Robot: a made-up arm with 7 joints.
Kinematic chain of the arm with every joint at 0, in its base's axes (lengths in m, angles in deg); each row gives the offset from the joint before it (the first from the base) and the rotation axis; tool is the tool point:
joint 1: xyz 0.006 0.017 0.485 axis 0 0.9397 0.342
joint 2: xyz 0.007 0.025 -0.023 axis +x
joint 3: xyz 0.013 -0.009 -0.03 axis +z
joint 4: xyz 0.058 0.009 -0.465 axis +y
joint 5: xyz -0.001 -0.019 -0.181 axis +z
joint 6: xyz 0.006 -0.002 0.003 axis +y
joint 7: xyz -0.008 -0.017 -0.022 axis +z
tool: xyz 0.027 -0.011 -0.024
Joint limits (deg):
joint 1: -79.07..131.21
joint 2: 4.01..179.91
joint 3: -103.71..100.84
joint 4: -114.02..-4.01
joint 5: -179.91..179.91
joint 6: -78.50..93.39
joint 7: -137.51..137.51
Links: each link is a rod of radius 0.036 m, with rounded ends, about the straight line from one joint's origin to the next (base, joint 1, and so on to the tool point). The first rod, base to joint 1, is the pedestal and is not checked.
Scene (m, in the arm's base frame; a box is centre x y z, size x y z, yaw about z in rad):
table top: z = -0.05
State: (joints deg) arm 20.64 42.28 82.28 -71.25 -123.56 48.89 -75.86
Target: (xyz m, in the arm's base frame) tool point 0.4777 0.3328 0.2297
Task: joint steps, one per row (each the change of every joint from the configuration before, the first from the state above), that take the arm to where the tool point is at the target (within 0.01 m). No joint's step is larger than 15 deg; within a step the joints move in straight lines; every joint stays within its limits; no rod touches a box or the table.
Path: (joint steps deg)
1: -12.14 -5.08 -5.93 -2.90 -0.44 -0.09 0.03
2: -12.13 -5.09 -5.92 -2.91 -0.44 -0.09 0.03
3: -12.14 -5.08 -5.93 -2.90 -0.44 -0.09 0.02
4: -12.13 -5.08 -5.93 -2.91 -0.44 -0.09 0.03
5: -12.14 -5.08 -5.92 -2.90 -0.44 -0.09 0.03

